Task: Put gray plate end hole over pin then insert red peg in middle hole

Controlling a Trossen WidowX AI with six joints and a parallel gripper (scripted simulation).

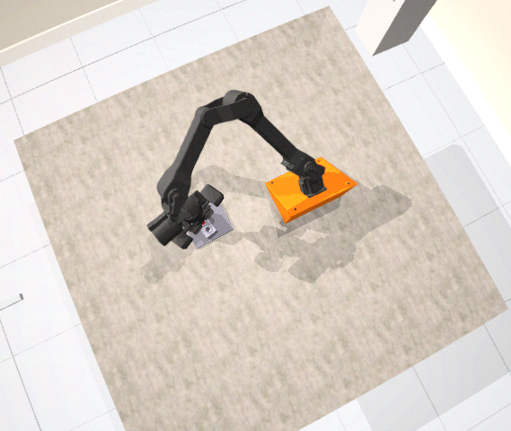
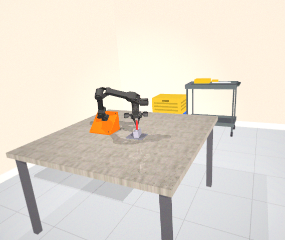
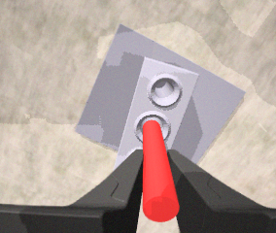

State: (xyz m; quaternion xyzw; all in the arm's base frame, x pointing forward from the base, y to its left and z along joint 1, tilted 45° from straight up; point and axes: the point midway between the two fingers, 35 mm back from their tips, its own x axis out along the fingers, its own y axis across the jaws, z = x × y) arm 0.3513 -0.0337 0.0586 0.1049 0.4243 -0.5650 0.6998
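The red peg is right at my gripper tip. Round my gripper tip: gray plate (50 mm below).
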